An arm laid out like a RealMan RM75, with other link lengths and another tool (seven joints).
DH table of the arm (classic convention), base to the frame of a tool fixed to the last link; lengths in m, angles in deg. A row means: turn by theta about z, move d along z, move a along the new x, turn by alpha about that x. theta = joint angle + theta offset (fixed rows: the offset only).
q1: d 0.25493; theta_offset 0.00; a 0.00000; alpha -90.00
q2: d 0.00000; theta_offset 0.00; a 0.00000; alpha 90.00
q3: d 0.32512; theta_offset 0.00; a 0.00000; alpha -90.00
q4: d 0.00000; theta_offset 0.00; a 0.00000; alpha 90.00
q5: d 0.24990; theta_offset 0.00; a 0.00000; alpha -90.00
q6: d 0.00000; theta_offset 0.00; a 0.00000; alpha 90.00
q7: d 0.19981; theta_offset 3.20; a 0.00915; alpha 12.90
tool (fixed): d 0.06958; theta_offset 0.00; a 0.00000; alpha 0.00
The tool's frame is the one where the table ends.
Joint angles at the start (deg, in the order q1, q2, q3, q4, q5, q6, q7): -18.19, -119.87, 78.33, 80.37, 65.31, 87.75, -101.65
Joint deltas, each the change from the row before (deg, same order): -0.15, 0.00, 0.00, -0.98, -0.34, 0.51, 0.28; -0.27, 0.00, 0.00, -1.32, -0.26, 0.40, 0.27; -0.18, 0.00, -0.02, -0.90, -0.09, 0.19, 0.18; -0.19, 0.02, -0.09, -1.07, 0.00, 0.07, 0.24; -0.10, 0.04, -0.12, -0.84, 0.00, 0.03, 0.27; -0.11, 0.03, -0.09, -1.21, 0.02, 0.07, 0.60; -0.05, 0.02, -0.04, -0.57, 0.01, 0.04, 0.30; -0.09, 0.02, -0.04, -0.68, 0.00, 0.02, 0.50; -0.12, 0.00, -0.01, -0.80, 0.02, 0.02, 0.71; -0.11, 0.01, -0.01, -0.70, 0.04, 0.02, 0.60
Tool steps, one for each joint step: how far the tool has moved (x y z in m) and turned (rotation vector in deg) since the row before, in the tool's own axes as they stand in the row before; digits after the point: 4 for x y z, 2 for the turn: -0.0021, -0.0003, -0.0010, -0.27, 0.16, -0.59; -0.0033, -0.0018, -0.0007, -0.10, 0.06, -0.82; -0.0025, -0.0017, -0.0005, 0.05, -0.02, -0.54; -0.0033, -0.0032, -0.0009, 0.31, -0.09, -0.57; -0.0025, -0.0029, -0.0012, 0.36, -0.05, -0.37; -0.0041, -0.0036, -0.0016, 0.44, -0.07, -0.38; -0.0019, -0.0017, -0.0008, 0.20, -0.04, -0.16; -0.0021, -0.0020, -0.0007, 0.23, 0.00, -0.04; -0.0027, -0.0021, -0.0005, 0.23, 0.01, 0.06; -0.0024, -0.0018, -0.0005, 0.20, -0.03, 0.04
